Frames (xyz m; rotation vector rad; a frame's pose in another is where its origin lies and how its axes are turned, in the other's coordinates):
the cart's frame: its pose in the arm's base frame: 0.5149 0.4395 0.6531 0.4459 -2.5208 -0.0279
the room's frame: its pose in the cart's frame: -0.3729 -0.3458 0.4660 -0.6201 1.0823 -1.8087
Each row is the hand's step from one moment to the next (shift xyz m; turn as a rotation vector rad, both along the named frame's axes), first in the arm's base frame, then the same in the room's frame.
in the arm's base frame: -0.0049 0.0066 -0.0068 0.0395 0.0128 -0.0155
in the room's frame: -0.0055 -0.0091 -0.0005 0.0219 -0.0106 -0.0371
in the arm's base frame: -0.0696 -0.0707 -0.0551 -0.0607 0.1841 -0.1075
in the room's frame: 0.0213 -0.0463 0.1014 -0.1313 -0.1622 -0.0748
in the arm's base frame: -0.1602 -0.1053 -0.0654 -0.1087 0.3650 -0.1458
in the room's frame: -0.0104 -0.0639 0.1919 -0.2745 -0.2557 -0.1598
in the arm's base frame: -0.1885 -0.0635 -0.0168 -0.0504 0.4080 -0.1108
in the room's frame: -0.0733 -0.0345 0.1825 -0.2776 -0.2232 -0.2333
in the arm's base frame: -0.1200 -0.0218 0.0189 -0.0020 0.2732 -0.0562
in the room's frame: -0.0690 0.0011 0.1023 -0.1711 -0.1264 -0.1804
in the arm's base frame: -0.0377 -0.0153 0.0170 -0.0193 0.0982 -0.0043
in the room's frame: -0.0195 0.0130 0.0374 -0.0787 -0.0339 -0.0519
